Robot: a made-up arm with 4 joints.
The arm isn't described. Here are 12 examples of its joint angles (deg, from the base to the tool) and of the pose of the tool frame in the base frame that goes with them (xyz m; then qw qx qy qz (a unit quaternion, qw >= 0)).
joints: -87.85 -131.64 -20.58 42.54
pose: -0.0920 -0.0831 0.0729 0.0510 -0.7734 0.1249 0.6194
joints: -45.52 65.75 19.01 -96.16
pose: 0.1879 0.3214 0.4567 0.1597 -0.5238 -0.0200 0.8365
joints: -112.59 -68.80 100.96 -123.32
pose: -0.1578 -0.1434 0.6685 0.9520 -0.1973 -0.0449 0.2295
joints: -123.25 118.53 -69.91 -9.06
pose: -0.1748 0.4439 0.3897 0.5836 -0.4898 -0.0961 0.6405
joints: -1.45 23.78 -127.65 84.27
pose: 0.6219 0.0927 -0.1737 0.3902 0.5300 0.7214 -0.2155
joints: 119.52 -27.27 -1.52 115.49
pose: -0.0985 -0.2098 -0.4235 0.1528 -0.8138 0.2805 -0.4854
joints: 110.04 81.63 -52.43 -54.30
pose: -0.1039 0.3527 -0.4942 0.1075 0.9275 0.3356 0.1251
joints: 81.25 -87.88 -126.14 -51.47
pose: -0.0750 -0.3487 -0.1992 0.8709 0.1429 -0.3544 -0.3090
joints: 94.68 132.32 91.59 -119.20
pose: -0.0663 0.0829 -0.0138 0.2159 0.0665 0.3551 -0.9071
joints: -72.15 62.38 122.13 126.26
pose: 0.0699 0.2766 0.3278 0.1820 -0.2040 0.9471 0.1681
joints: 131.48 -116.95 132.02 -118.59
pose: -0.3546 -0.2449 -0.0917 0.5700 -0.1802 -0.7028 0.3857
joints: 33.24 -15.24 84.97 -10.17
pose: 0.7066 0.0762 -0.2934 0.6635 -0.6407 0.3531 0.1572
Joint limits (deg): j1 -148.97..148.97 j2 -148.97..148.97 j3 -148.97..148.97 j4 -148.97..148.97
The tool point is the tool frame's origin. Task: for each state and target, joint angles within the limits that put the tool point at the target. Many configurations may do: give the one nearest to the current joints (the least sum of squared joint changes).
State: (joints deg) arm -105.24 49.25 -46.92 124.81
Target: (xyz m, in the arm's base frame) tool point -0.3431 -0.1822 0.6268
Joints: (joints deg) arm -122.17 10.48 -43.21 90.49
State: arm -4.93 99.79 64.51 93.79
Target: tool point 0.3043 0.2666 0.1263
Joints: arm 26.81 86.63 82.38 87.66
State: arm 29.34 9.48 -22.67 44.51
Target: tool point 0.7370 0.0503 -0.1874
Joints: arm 26.80 35.38 -18.46 33.90
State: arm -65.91 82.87 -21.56 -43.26
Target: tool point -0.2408 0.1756 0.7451
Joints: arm -98.20 38.70 -30.64 -59.25
